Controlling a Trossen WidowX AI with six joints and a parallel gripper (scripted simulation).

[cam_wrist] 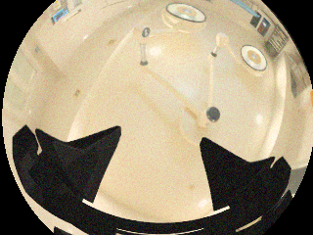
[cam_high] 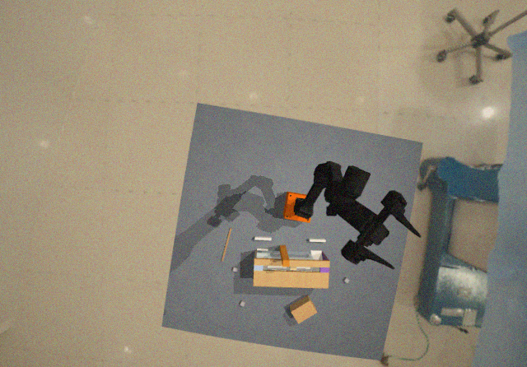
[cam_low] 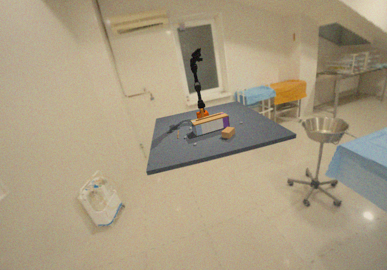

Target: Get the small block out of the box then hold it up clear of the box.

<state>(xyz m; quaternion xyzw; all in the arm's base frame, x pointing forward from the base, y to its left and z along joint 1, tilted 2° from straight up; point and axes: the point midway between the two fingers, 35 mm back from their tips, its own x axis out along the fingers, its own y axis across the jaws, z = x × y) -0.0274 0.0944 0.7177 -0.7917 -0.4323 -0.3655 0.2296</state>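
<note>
Now: the box 780 mm below my gripper tip, 340 mm ahead of it and 110 mm to the right of it. Round my gripper tip: thin stick 840 mm below, 460 mm to the right, 310 mm ahead; then orange bar 730 mm below, 290 mm ahead, 150 mm to the right.
</note>
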